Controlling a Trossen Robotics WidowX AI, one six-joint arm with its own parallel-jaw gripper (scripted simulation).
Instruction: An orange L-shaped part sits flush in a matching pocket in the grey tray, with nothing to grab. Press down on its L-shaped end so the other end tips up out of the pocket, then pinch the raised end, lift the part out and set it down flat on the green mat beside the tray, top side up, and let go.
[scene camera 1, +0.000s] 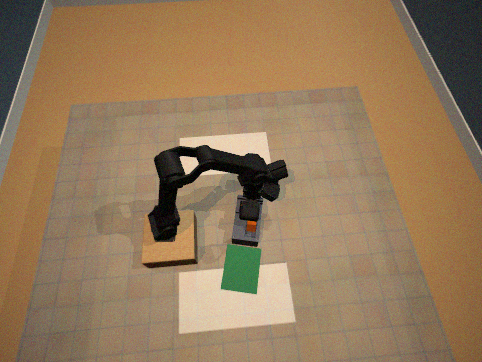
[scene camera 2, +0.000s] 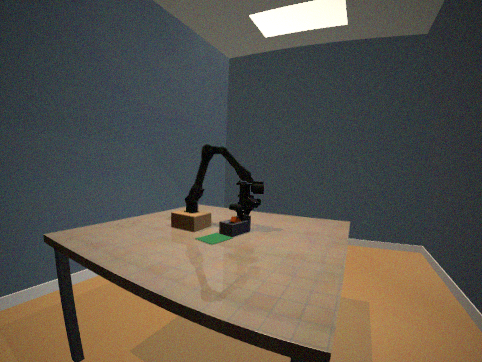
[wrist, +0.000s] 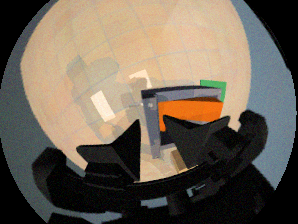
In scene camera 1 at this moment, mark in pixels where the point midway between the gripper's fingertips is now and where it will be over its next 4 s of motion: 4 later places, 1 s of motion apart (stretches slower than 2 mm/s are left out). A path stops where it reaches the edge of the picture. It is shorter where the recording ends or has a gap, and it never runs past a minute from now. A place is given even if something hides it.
My gripper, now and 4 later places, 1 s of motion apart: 251, 202; 249, 199; 253, 192; 253, 213; 252, 220
